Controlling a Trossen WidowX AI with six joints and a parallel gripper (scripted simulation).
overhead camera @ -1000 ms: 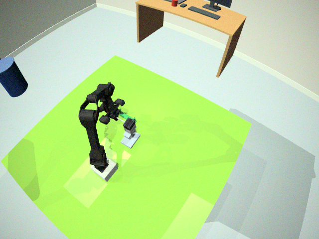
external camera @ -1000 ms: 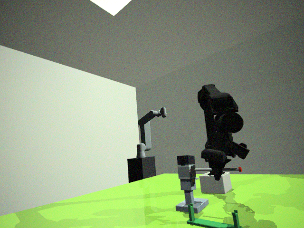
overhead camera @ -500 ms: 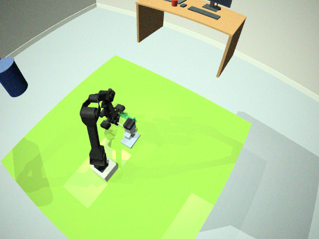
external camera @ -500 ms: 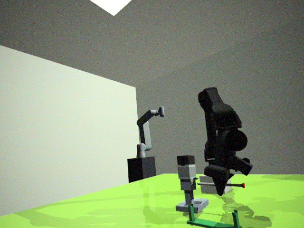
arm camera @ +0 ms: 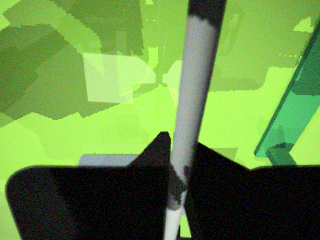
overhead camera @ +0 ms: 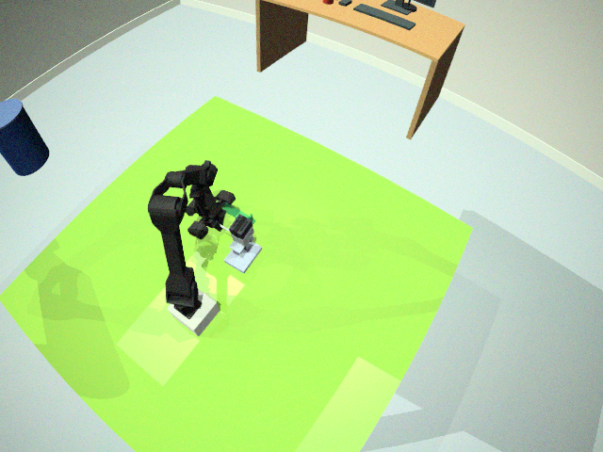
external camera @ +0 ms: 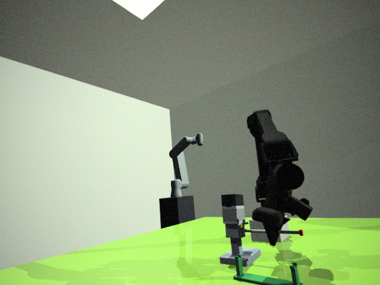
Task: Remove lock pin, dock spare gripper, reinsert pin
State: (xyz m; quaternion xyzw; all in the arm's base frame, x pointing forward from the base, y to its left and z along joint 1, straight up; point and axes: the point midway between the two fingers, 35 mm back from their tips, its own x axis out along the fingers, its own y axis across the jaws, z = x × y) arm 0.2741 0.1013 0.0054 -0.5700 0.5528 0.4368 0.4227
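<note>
Now: gripper tip 10 mm past the mount and 100 mm to the left of it. The rest, counted from my gripper tip: spare gripper (100 mm to the right, 80 mm above); green rack (110 mm ahead, 10 mm to the left, 20 mm below).
</note>
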